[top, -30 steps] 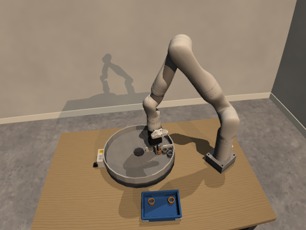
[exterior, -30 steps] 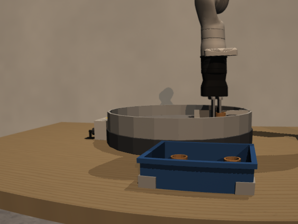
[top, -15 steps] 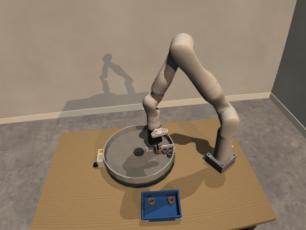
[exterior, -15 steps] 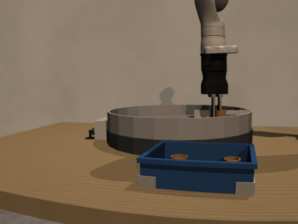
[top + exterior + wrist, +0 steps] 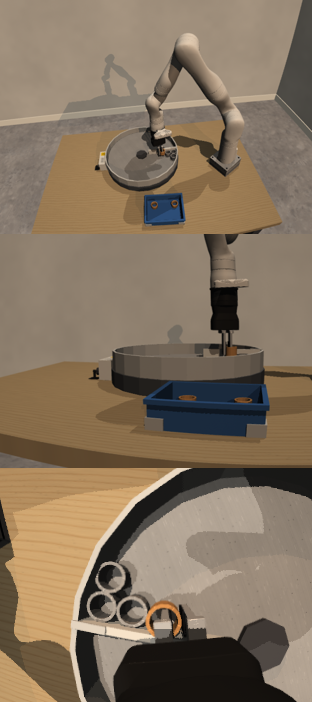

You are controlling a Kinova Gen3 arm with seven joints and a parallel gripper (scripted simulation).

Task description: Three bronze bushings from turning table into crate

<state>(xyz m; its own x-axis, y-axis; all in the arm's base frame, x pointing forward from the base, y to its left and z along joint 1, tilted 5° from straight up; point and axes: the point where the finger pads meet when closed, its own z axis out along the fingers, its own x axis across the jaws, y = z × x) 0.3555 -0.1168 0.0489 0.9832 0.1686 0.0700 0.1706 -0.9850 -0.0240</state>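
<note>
The blue crate is 320 mm to the left of my hand, 70 mm below it and 50 mm ahead of it. Round my hand: round grey turning table 110 mm ahead, 40 mm below, 30 mm to the right.
</note>
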